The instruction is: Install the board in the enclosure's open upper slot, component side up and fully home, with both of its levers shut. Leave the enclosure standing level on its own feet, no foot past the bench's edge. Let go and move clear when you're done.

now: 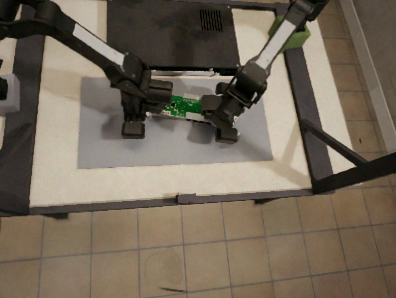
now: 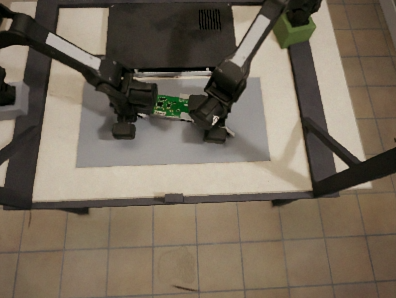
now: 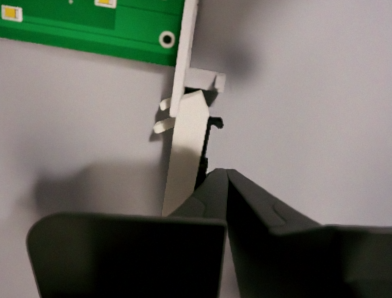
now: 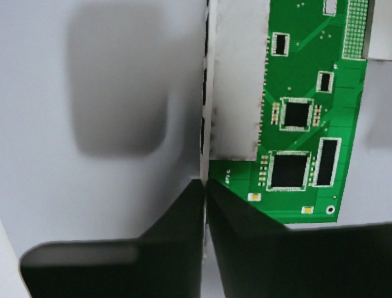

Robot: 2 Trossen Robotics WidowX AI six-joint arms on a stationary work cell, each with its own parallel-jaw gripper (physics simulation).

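Frame: origin at the left arm's base, x ahead, y left, z up, level; metres.
Where they show: left gripper, between the fingertips: (image 1: 137, 119) (image 2: 133, 120) (image 3: 223, 178); right gripper, between the fingertips: (image 4: 203, 187); left arm's base, origin of its link: (image 2: 4, 96); right arm's base, origin of its link: (image 2: 297, 18).
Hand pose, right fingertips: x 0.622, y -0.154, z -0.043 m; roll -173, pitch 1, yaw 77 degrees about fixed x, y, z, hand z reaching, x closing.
Things, the pixels of their centre, and the offset from my right fingertips. "*": a spot on its surface instead. Level surfaces: height alone.
- green board, middle of its body: (image 1: 189, 110) (image 2: 184, 111) 0.005 m down, 0.079 m back, 0.057 m left
- board's left lever, middle of its body: (image 3: 181, 157) 0.004 m down, 0.230 m back, 0.065 m left
- right lever, middle of its body: (image 2: 230, 133) 0.004 m down, 0.056 m ahead, 0.038 m right
- black enclosure, middle of its body: (image 1: 173, 39) (image 2: 171, 40) 0.009 m up, 0.088 m back, 0.327 m left
- grey mat, height of its surface: 0.014 m down
- pale strip, a spot on its surface: (image 1: 182, 73) (image 2: 179, 74) * 0.001 m up, 0.079 m back, 0.193 m left
- green block, middle of its body: (image 2: 293, 27) (image 1: 288, 33) 0.027 m up, 0.345 m ahead, 0.319 m left
The green board (image 1: 185, 106) (image 2: 170, 106) (image 3: 90, 30) (image 4: 300, 75) is component side up over the grey mat, in front of the enclosure. Its pale front plate (image 3: 184, 55) (image 4: 205, 100) faces the near bench edge. My left gripper (image 1: 149, 114) (image 2: 138, 116) (image 3: 223, 178) is shut on the board's left lever (image 3: 185, 155), which sticks out past the plate's end. My right gripper (image 1: 212, 120) (image 2: 199, 121) (image 4: 203, 187) is shut on the front plate near its right end. The right lever (image 2: 230, 131) partly shows beyond it. The black enclosure (image 1: 170, 35) (image 2: 167, 35) lies flat behind; its upper slot is not visible.
The grey mat (image 1: 175, 152) (image 2: 172, 150) lies on the cream bench. A pale strip (image 1: 182, 73) (image 2: 175, 73) runs along the enclosure's front. A green block (image 1: 298, 40) (image 2: 296, 36) is at the back right, a grey one (image 1: 12, 100) (image 2: 20, 102) at the far left. Dark frame bars border the bench.
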